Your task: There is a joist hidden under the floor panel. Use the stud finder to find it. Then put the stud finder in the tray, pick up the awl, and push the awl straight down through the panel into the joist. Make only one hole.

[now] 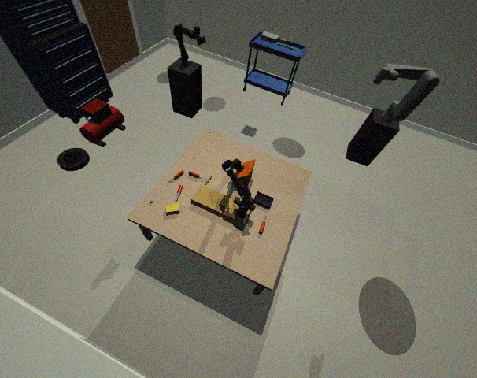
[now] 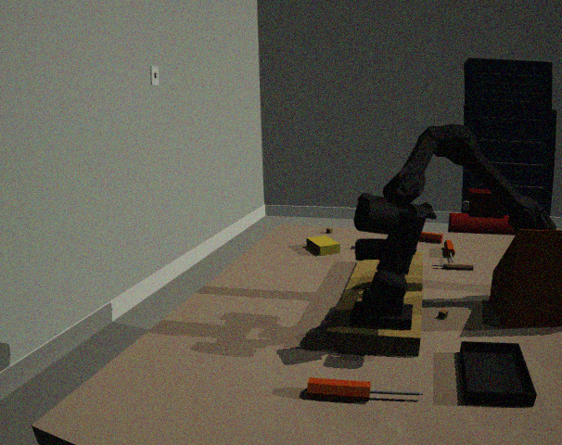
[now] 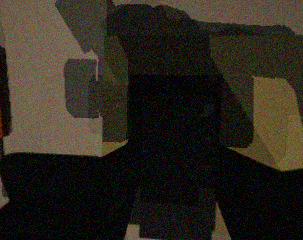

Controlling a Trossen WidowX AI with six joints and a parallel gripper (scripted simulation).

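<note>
Now: gripper tip 220 mm past the black tray, 130 mm to the right of it and 50 mm above it. Round my gripper tip: awl (430 mm to the right, 180 mm behind, 60 mm below); then yellow block (560 mm to the right, 220 mm ahead, 50 mm below); then stud finder (20 mm above, 10 mm ahead).
</note>
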